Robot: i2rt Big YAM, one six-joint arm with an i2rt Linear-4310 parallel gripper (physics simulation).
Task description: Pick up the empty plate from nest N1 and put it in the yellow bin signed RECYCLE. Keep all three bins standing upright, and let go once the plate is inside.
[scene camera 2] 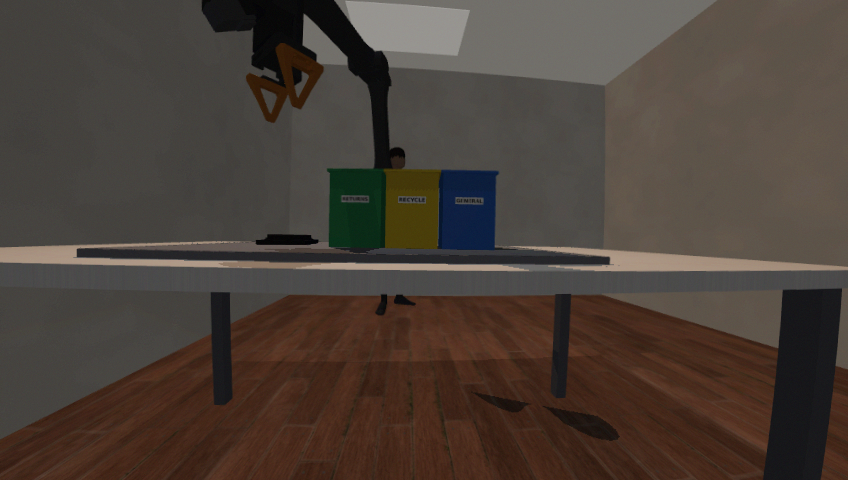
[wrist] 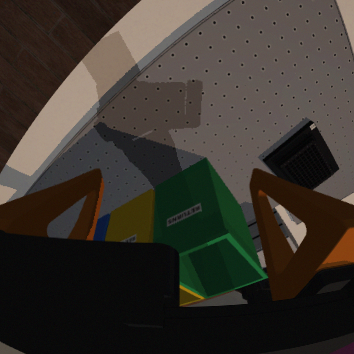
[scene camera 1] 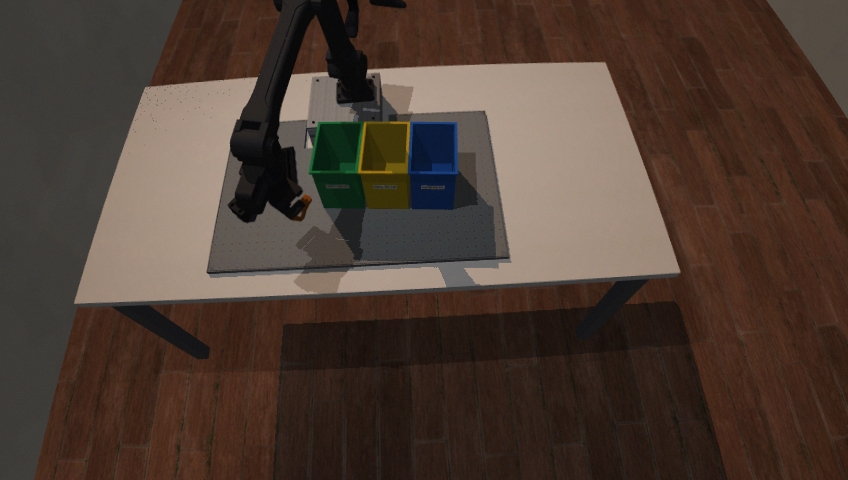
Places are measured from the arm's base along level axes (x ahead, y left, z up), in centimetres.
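Pixels of known places: gripper, between the fingertips: (scene camera 2: 282,115) (wrist: 176,176) (scene camera 1: 287,209); arm's base, origin of its link: (scene camera 1: 355,92).
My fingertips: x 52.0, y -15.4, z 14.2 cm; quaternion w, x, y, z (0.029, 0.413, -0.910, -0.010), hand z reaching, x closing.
Observation:
Ahead of a thing's pixels: the offset from my fingertips to its middle. "spot": to the spot under its first point. Level surfaces: height alone.
A flat black plate @[dz -21.1, dx -29.9, dy -11.0 cm] (scene camera 2: 287,239) (wrist: 306,162) with a fine grid lies on the pegboard, left of the bins in scene camera 2; the arm hides it in scene camera 1. The nest under it cannot be made out clearly. The yellow bin @[dz -14.0, dx -20.7, dy +24.0 cm] (scene camera 1: 385,191) (scene camera 2: 411,223) (wrist: 131,215) signed RECYCLE stands upright between the green bin @[dz -14.0, dx -22.2, dy +11.0 cm] (scene camera 1: 340,193) (scene camera 2: 356,223) (wrist: 187,200) signed RETURNS and the blue bin @[dz -14.0, dx -19.2, dy +37.0 cm] (scene camera 1: 433,193) (scene camera 2: 468,224) (wrist: 101,227) signed GENERAL, both upright. My gripper (scene camera 2: 285,114) (wrist: 176,176) is open and empty, high above the pegboard, apart from the plate.
The grey pegboard @[spot: dz -23.0, dx -2.3, dy -12.1 cm] (scene camera 1: 267,249) (scene camera 2: 178,253) (wrist: 240,50) lies on the white table @[dz -24.3 cm] (scene camera 1: 571,178). The arm's metal base plate (scene camera 1: 323,101) is behind the bins. The three bins stand close side by side. A person (scene camera 2: 396,158) is in the background.

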